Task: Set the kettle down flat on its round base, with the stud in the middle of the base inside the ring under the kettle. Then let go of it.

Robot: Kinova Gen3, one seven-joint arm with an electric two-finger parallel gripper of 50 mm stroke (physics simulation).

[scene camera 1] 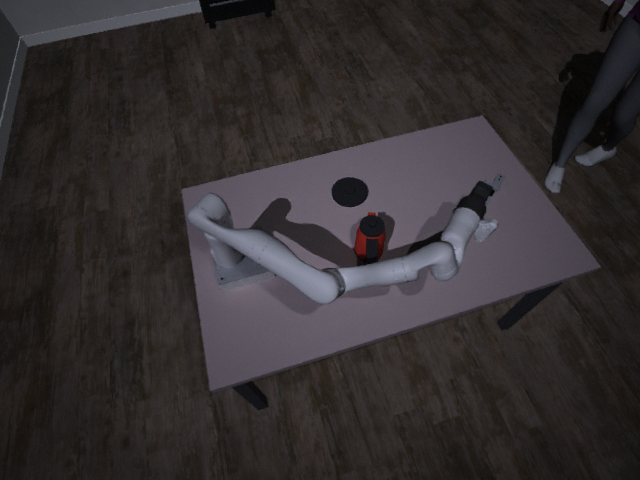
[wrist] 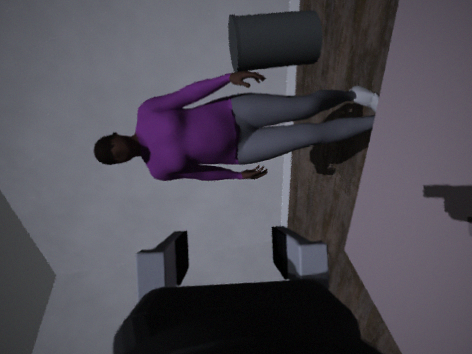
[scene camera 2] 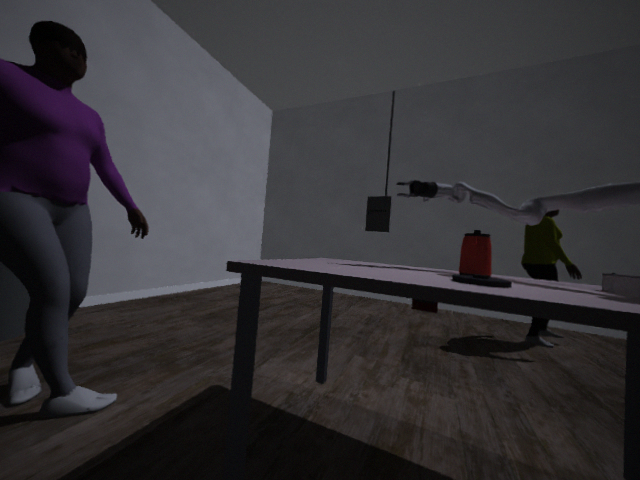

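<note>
The red kettle (scene camera 1: 362, 243) (scene camera 2: 475, 256) with a black lid and black handle stands upright on the table, off its round base. The black round base (scene camera 1: 341, 196) (scene camera 2: 496, 283) lies flat on the table beside the kettle, on the side where the kettle's small red spout points. A small stud shows faintly in the middle of the base in scene camera 1. The ring under the kettle is hidden. My gripper (scene camera 1: 498, 180) (scene camera 2: 399, 189) (wrist: 230, 247) is open and empty, high above the table and well away from the kettle, pointing sideways.
My arm (scene camera 1: 379, 274) (scene camera 2: 504, 204) stretches over the table (scene camera 1: 289, 330) (scene camera 2: 351, 273), partly in front of the kettle's lower end in scene camera 1. A person in purple (scene camera 1: 594, 111) (scene camera 2: 51, 144) (wrist: 210, 130) stands past the table's end. Another person in yellow-green (scene camera 2: 540, 245) stands behind.
</note>
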